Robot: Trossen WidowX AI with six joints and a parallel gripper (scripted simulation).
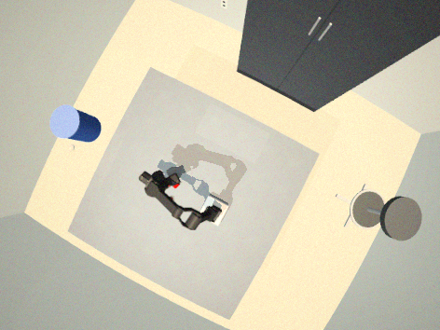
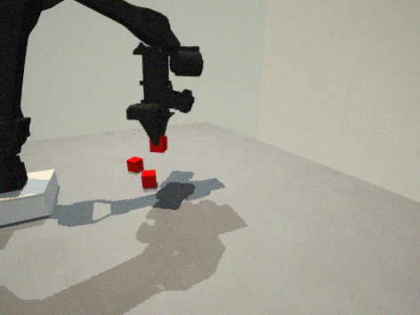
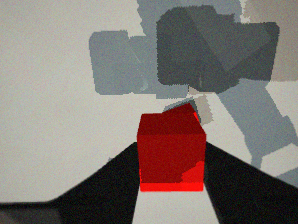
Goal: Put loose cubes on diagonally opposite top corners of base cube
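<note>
The red cube is 3 cm behind my gripper tip and 9 cm below it.
</note>
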